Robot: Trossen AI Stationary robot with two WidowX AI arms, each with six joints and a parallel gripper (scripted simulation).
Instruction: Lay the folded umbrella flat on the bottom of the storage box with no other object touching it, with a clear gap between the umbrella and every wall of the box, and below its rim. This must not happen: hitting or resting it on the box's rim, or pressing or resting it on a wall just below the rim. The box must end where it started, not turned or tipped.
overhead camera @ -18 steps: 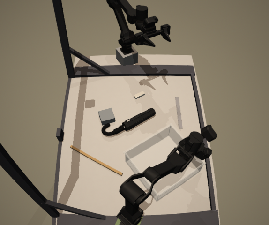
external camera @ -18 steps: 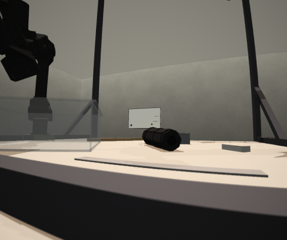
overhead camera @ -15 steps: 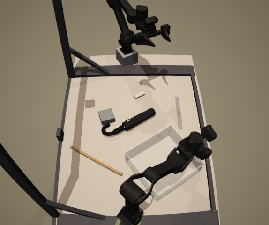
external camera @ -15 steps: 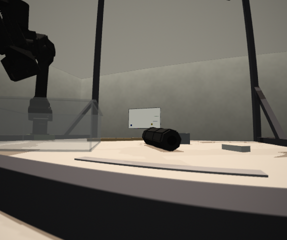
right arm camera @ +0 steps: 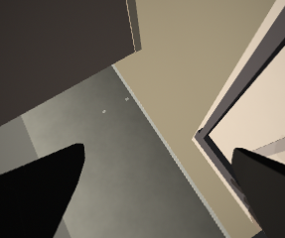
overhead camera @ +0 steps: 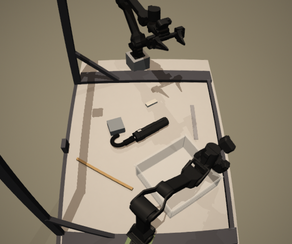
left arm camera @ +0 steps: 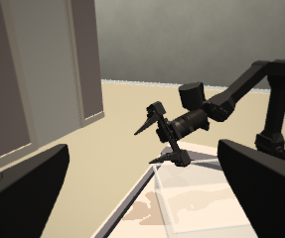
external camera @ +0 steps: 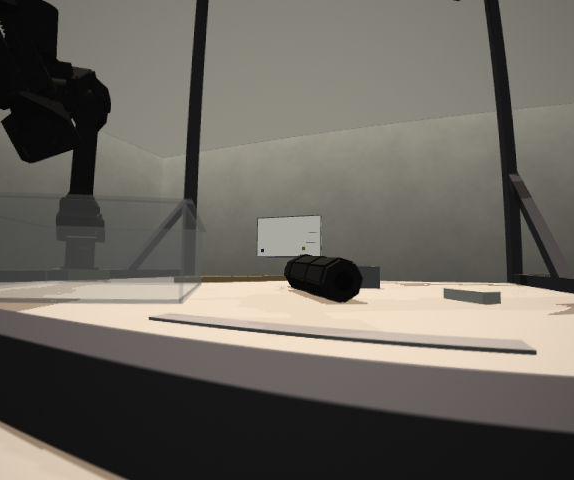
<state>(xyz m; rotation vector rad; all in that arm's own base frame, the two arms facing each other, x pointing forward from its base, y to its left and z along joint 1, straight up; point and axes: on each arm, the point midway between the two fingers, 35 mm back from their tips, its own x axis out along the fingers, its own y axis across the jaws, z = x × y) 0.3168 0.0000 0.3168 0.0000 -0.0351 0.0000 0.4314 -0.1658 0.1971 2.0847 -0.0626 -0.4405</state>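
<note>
My right gripper is now 310 mm past the black umbrella, 210 mm to the right of it and 200 mm above it. Also, from my right hand: grey strip (40 mm behind, 270 mm to the left, 220 mm below); small white block (250 mm behind, 390 mm to the left, 210 mm below); clear storage box (150 mm behind, 50 mm to the right, 170 mm below).
</note>
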